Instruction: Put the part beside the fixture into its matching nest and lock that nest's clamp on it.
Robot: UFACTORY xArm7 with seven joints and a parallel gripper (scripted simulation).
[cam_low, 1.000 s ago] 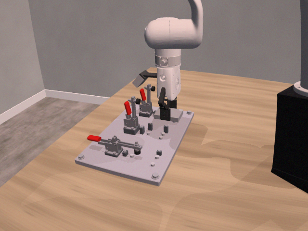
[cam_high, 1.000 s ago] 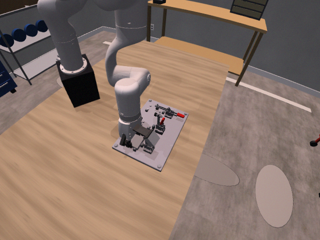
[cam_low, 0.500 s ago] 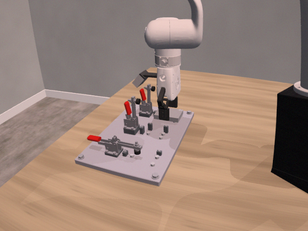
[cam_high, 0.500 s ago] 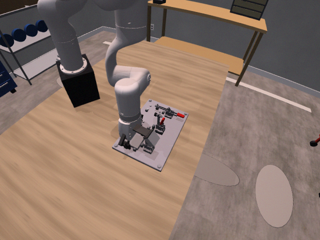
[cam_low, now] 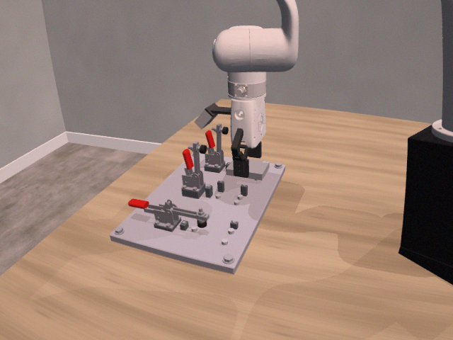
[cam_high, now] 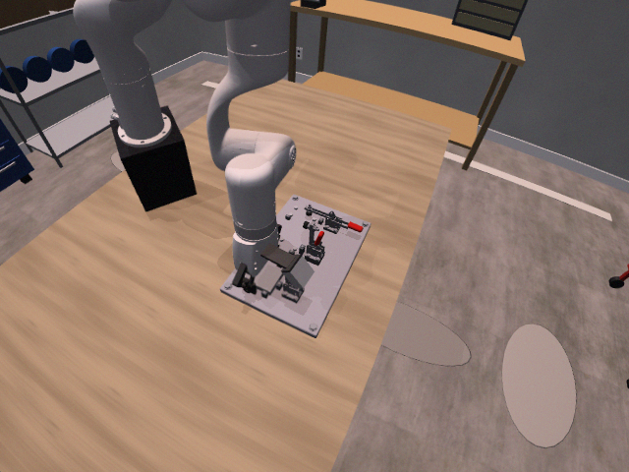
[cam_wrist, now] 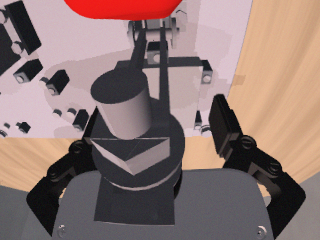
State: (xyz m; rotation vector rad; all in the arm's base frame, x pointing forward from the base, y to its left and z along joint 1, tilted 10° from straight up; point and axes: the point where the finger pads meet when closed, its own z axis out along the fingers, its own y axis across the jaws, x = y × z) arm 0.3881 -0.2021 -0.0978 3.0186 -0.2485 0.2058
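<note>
My gripper is now 1 cm above the grey part. Also, from my hand: grey fixture plate: 10 cm to the left, 7 cm ahead, 4 cm below; clamp: 10 cm to the left, 9 cm ahead, 2 cm above.
</note>
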